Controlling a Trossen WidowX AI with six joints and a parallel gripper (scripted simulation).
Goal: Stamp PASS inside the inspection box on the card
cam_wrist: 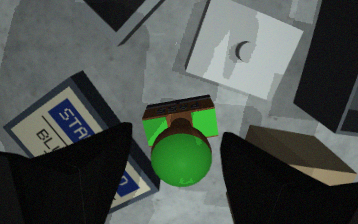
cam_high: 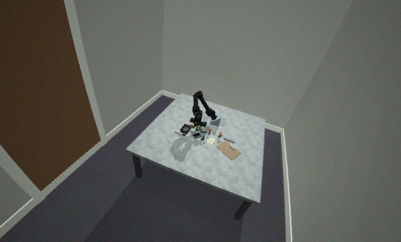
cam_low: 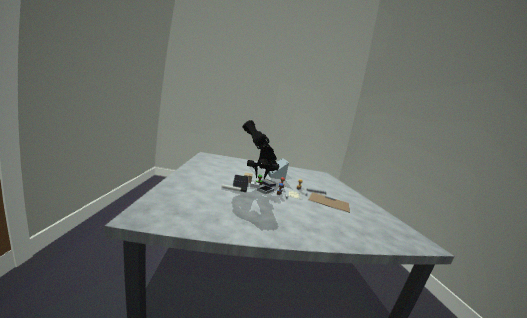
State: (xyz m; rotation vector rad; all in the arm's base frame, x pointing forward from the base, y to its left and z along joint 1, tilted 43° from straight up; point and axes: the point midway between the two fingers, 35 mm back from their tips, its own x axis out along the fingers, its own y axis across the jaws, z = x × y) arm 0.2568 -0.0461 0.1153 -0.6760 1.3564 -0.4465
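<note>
Right now my gripper tip is 2 cm above the green stamp. Also, from my gripper tip: red stamp 4 cm behind, 14 cm to the left, 2 cm below; dark tray 8 cm ahead, 11 cm to the right, 3 cm below; tan box 3 cm behind, 8 cm to the right, 2 cm below.
</note>
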